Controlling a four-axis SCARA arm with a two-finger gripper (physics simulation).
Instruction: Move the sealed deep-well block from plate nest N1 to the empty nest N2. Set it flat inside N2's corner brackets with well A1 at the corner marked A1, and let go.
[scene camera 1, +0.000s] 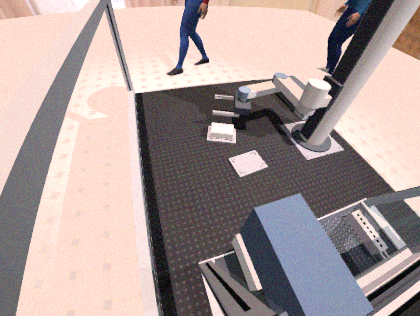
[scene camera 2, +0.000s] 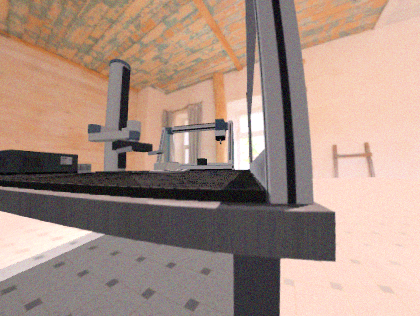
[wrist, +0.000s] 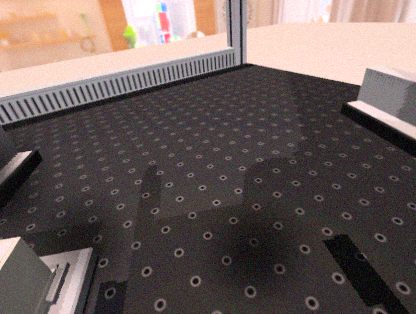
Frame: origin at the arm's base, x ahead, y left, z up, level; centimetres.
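Seen in the pictures: gripper, fingertip midpoint: (scene camera 1: 213, 103) (scene camera 2: 148, 150) (wrist: 196, 113); arm's base, origin of the base link: (scene camera 1: 310, 138).
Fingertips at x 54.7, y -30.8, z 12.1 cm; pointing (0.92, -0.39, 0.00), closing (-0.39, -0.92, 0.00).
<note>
Offsets run from my fingertips to a thing's top centre. "pt": to the spot under its first point.
The white deep-well block @(dx -0.2, dy +15.9, dz -5.5 cm) (scene camera 1: 222, 128) (scene camera 2: 167, 166) (wrist: 20, 282) sits on its nest plate N1 (scene camera 1: 214, 140) (wrist: 80, 280). The empty nest N2 @(dx -6.0, dy +39.0, dz -9.1 cm) (scene camera 1: 248, 163) lies nearer scene camera 1 and to the right, with small dark corner marks; its A1 lettering is too small to read. My gripper (scene camera 1: 215, 105) (scene camera 2: 161, 153) (wrist: 196, 113) is open, with nothing between its fingers. It is raised above the dark mat, beyond the block in scene camera 1. In the wrist view the block shows partly at the lower left, outside the space between the fingers.
The arm's column (scene camera 1: 345, 75) (scene camera 2: 114, 100) stands on the mat's right side in scene camera 1. A large blue-topped instrument @(pt dx +19.6, dy +85.1, dz +37.9 cm) (scene camera 1: 305, 255) and an open-topped unit fill its lower right. A framed gantry (scene camera 2: 195, 128) stands behind the mat in scene camera 2, and a dark box @(pt dx -58.1, dy -14.1, dz -4.9 cm) (scene camera 2: 37, 162) at left.
</note>
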